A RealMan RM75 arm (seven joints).
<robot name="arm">
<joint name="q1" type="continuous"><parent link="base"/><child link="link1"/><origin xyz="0.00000 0.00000 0.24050"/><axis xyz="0 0 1"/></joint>
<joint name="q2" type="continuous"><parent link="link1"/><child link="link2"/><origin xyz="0.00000 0.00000 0.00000"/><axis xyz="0 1 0"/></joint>
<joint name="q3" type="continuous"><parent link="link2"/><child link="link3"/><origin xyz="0.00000 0.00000 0.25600"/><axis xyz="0 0 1"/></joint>
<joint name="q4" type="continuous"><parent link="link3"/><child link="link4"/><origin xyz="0.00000 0.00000 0.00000"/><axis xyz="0 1 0"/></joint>
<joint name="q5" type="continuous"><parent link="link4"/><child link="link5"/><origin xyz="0.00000 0.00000 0.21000"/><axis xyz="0 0 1"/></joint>
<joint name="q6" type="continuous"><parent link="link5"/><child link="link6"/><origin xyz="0.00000 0.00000 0.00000"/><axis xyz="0 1 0"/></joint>
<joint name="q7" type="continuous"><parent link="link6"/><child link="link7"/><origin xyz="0.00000 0.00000 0.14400"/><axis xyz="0 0 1"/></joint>
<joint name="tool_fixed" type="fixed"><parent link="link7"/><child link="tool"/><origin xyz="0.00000 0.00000 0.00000"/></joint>
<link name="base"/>
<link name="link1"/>
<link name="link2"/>
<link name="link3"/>
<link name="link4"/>
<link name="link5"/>
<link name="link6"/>
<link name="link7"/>
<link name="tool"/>
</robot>
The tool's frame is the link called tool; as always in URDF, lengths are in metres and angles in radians. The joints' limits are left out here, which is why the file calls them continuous.
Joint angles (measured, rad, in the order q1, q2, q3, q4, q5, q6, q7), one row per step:
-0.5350, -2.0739, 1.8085, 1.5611, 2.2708, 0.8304, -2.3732
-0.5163, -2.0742, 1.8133, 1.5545, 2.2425, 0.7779, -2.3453
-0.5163, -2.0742, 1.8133, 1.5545, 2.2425, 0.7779, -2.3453
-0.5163, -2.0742, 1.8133, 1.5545, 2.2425, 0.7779, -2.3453
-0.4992, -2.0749, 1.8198, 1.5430, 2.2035, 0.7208, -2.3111
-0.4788, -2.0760, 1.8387, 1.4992, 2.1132, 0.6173, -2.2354
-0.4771, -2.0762, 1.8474, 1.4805, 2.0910, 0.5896, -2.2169
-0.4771, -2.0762, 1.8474, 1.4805, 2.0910, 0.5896, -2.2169
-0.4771, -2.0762, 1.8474, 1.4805, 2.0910, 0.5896, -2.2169
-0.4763, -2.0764, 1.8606, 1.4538, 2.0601, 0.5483, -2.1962
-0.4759, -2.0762, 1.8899, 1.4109, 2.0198, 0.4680, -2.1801
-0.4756, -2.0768, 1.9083, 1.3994, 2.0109, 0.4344, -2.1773
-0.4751, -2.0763, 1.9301, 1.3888, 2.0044, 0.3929, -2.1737
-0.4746, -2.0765, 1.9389, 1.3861, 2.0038, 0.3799, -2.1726
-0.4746, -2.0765, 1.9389, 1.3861, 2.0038, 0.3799, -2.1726
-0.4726, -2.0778, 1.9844, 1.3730, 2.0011, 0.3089, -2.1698
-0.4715, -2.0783, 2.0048, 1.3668, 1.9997, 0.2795, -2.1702
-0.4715, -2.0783, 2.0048, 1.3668, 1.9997, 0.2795, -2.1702
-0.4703, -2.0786, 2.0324, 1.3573, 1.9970, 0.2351, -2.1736
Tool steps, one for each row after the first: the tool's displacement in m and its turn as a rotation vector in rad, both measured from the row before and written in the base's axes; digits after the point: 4 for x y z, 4 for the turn. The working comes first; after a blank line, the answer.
Tool pose at each row, in the base's axes (x y z in m, rotation vector in rad; the steps are taken from these numbers as rounded here):
-0.0420, 0.3489, -0.0498, -2.6185, -0.0929, -0.2987
-0.0433, 0.3505, -0.0486, -2.5899, -0.0953, -0.3460
-0.0433, 0.3505, -0.0486, -2.5899, -0.0953, -0.3460
-0.0433, 0.3505, -0.0486, -2.5899, -0.0953, -0.3460
-0.0444, 0.3521, -0.0479, -2.5609, -0.1004, -0.3981
-0.0490, 0.3556, -0.0507, -2.5166, -0.1198, -0.4770
-0.0513, 0.3568, -0.0531, -2.5075, -0.1276, -0.4884
-0.0513, 0.3568, -0.0531, -2.5075, -0.1276, -0.4884
-0.0513, 0.3568, -0.0531, -2.5075, -0.1276, -0.4884
-0.0542, 0.3587, -0.0565, -2.4926, -0.1438, -0.5055
-0.0592, 0.3621, -0.0621, -2.4584, -0.1791, -0.5312
-0.0597, 0.3619, -0.0653, -2.4467, -0.1835, -0.5399
-0.0600, 0.3618, -0.0680, -2.4295, -0.1816, -0.5484
-0.0599, 0.3613, -0.0694, -2.4256, -0.1787, -0.5501
-0.0599, 0.3613, -0.0694, -2.4256, -0.1787, -0.5501
-0.0589, 0.3586, -0.0758, -2.4019, -0.1656, -0.5631
-0.0588, 0.3570, -0.0789, -2.3937, -0.1623, -0.5681
-0.0588, 0.3570, -0.0789, -2.3937, -0.1623, -0.5681
-0.0590, 0.3554, -0.0825, -2.3784, -0.1622, -0.5776

-0.0013, 0.0016, 0.0012, 0.0245, -0.0357, -0.0042
0.0000, 0.0000, 0.0000, 0.0000, 0.0000, 0.0000
0.0000, 0.0000, 0.0000, 0.0000, 0.0000, 0.0000
-0.0011, 0.0016, 0.0007, 0.0233, -0.0401, -0.0034
-0.0046, 0.0035, -0.0028, 0.0322, -0.0640, 0.0027
-0.0023, 0.0012, -0.0024, 0.0062, -0.0107, 0.0043
0.0000, 0.0000, 0.0000, 0.0000, 0.0000, 0.0000
0.0000, 0.0000, 0.0000, 0.0000, 0.0000, 0.0000
-0.0029, 0.0019, -0.0034, 0.0096, -0.0172, 0.0098
-0.0050, 0.0034, -0.0056, 0.0233, -0.0297, 0.0247
-0.0005, -0.0002, -0.0032, 0.0094, -0.0084, 0.0032
-0.0003, -0.0001, -0.0027, 0.0160, -0.0074, 0.0000
0.0001, -0.0005, -0.0014, 0.0042, -0.0009, -0.0016
0.0000, 0.0000, 0.0000, 0.0000, 0.0000, 0.0000
0.0010, -0.0027, -0.0064, 0.0240, -0.0086, -0.0077
0.0001, -0.0016, -0.0031, 0.0080, -0.0037, -0.0020
0.0000, 0.0000, 0.0000, 0.0000, 0.0000, 0.0000
-0.0002, -0.0016, -0.0036, 0.0135, -0.0086, 0.0004

